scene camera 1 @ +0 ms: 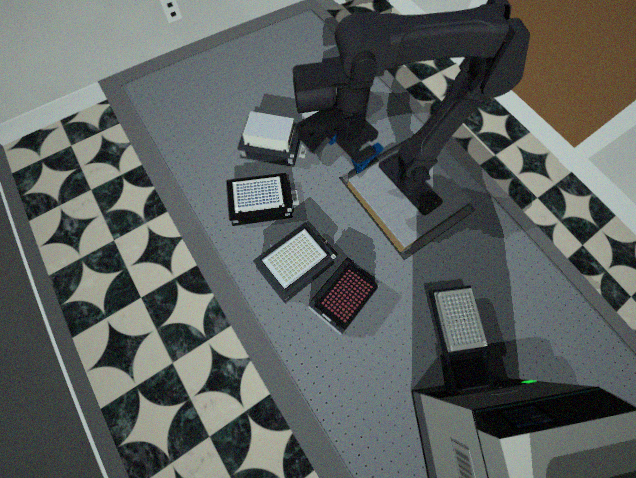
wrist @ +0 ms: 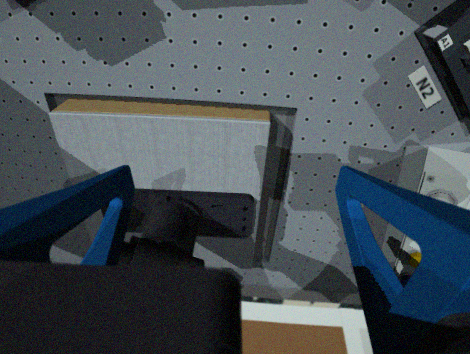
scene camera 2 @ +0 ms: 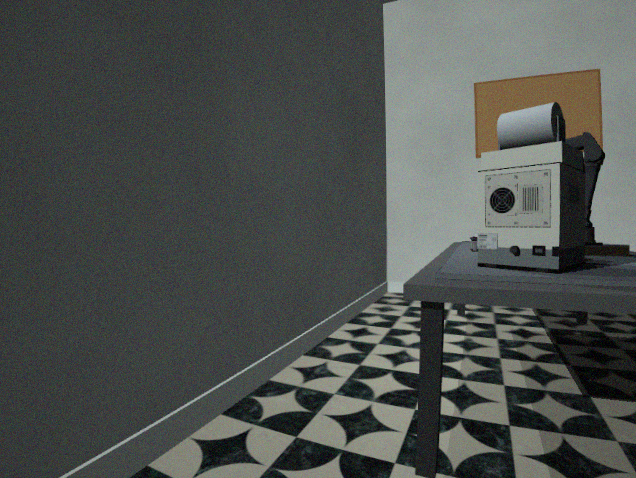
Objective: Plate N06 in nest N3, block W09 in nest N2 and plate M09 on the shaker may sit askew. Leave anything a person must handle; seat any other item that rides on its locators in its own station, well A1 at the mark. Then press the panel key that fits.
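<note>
My gripper [scene camera 1: 350, 149] [wrist: 235, 177] is open and empty, beside the arm's base plate. A white block [scene camera 1: 268, 131] sits in a black nest nearby; in the wrist view the corner of the nest [wrist: 450, 75] shows at top right beside an N2 label [wrist: 425, 86] and an A1 tag [wrist: 444, 42]. A plate with blue wells [scene camera 1: 258, 194] sits on a black station left of centre. A cream-welled plate [scene camera 1: 294, 256] and a red-welled plate [scene camera 1: 345, 295] lie below it. Their labels are unreadable, and I cannot tell which items are askew. No panel keys can be made out.
A large machine [scene camera 1: 447, 431] [scene camera 2: 519, 200] with a white roll [scene camera 2: 529, 124] stands at the table's end; a pale plate [scene camera 1: 460, 318] rests on its black carriage. The arm's wood-edged base plate [scene camera 1: 380, 205] [wrist: 165, 145] is near me. A pale device [wrist: 442, 172] shows at right in the wrist view.
</note>
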